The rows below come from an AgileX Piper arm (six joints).
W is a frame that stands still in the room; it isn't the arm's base.
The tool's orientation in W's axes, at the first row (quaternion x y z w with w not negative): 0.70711 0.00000 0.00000 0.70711
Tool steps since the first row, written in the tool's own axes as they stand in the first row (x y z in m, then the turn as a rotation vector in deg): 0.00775 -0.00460 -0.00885 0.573 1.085 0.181; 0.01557 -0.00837 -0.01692 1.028 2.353 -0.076; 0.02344 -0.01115 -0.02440 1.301 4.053 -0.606; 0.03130 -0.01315 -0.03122 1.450 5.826 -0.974
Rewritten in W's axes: 0.00775 0.00885 -0.00460 0.573 -0.181 1.085; 0.01557 0.01692 -0.00837 1.028 0.076 2.353; 0.02344 0.02440 -0.01115 1.301 0.606 4.053; 0.03130 0.03122 -0.01315 1.450 0.974 5.826
